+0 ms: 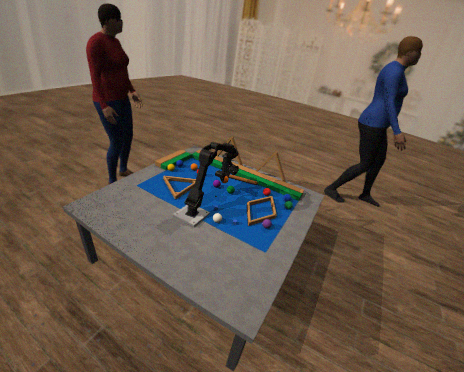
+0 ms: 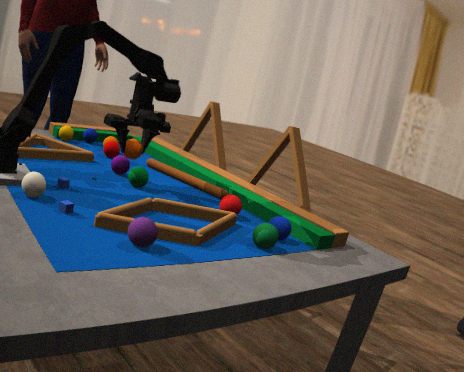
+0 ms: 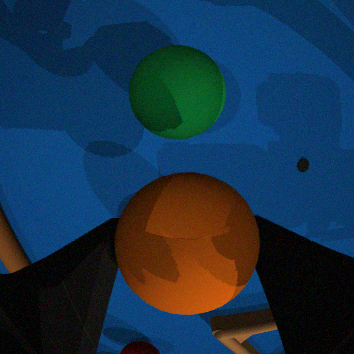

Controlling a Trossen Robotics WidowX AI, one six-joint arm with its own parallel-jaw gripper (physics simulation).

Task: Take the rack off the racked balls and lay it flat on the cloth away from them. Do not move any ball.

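Frame: origin at the arm's base, x ahead, y left, z up, level; centimetres.
Seen in the pictures: gripper, fingertip midpoint: point(image 1: 224, 180) point(image 2: 132, 153) point(image 3: 185, 226); arm's base, origin of the base link: point(image 1: 192, 213) point(image 2: 1, 169).
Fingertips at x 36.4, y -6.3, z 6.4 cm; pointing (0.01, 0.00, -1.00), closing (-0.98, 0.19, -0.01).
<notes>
Pixels of each thing's top centre, then the offset from my fingertips to it. Level surfaces: height alone.
- orange ball, middle of its top: point(image 3: 192, 297) point(image 2: 134, 139) point(image 1: 225, 175) dy +0.1, dx +0.0, dz +4.1 cm
- blue cloth, its level: dz -7.8 cm
- triangular wooden rack, middle of its top: point(image 2: 44, 140) point(image 1: 175, 181) dy +32.7, dx -11.8, dz -4.8 cm
- diamond-shaped wooden rack, middle of its top: point(image 2: 173, 212) point(image 1: 261, 207) dy -31.4, dx -10.7, dz -4.9 cm
- green ball, middle of its top: point(image 3: 178, 89) point(image 2: 140, 166) point(image 1: 231, 186) dy -5.8, dx -0.9, dz -2.2 cm
- brown stick, middle of its top: point(image 2: 185, 173) point(image 1: 236, 176) dy -3.2, dx +19.5, dz -4.9 cm
- white ball, middle of its top: point(image 2: 35, 172) point(image 1: 217, 214) dy -9.6, dx -34.4, dz -2.2 cm
My gripper point(image 1: 225, 178) point(image 2: 134, 147) point(image 3: 185, 226) is shut on an orange ball point(image 1: 226, 180) point(image 2: 133, 149) point(image 3: 187, 243), held above the blue cloth point(image 1: 250, 237) point(image 2: 75, 250) point(image 3: 40, 165). A triangular wooden rack point(image 1: 170, 187) point(image 2: 60, 153) lies flat near the arm. A diamond-shaped wooden rack point(image 1: 273, 207) point(image 2: 195, 209) lies flat, with no ball inside it; a purple ball point(image 1: 267, 223) point(image 2: 143, 231) is beside it. A green ball point(image 1: 230, 189) point(image 2: 138, 177) point(image 3: 177, 92) and another purple ball point(image 1: 216, 183) point(image 2: 120, 164) are near the gripper.
A green cushion rail point(image 2: 300, 220) runs along the far side, with a brown stick point(image 2: 187, 177) beside it. A white ball point(image 1: 217, 218) point(image 2: 34, 184) and blue cubes point(image 2: 63, 183) point(image 2: 66, 206) are near the arm. Red point(image 2: 230, 204), green point(image 2: 265, 235) and blue balls point(image 2: 281, 228) are by the rail.
</notes>
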